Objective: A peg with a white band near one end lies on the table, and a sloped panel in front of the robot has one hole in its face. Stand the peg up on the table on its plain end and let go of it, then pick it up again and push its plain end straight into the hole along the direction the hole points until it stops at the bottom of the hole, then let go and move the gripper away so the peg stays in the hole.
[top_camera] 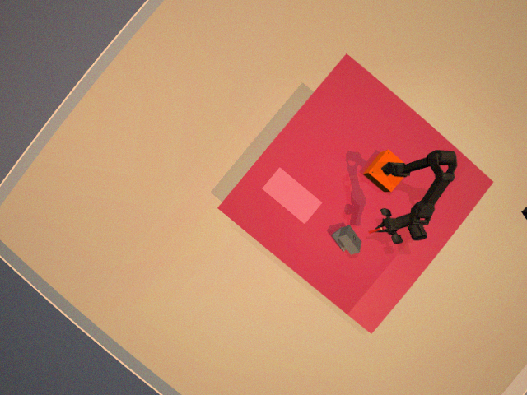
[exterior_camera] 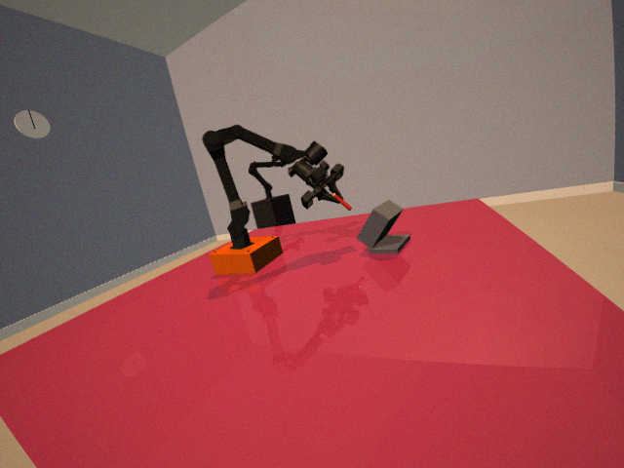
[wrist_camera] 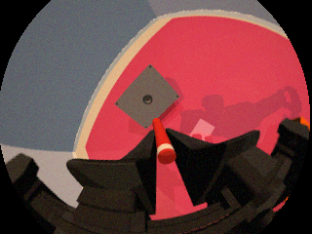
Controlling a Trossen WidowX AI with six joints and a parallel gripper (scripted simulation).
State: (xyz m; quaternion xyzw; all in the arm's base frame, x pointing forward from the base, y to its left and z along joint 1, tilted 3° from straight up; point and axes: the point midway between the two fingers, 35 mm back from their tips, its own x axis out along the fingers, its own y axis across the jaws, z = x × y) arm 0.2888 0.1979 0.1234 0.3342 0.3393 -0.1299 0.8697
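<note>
The grey sloped panel is 130 mm ahead of my gripper tip, 80 mm below it and 10 mm to the right of it. The rest, counted from my gripper tip: red peg: 10 mm behind, 10 mm above.
</note>
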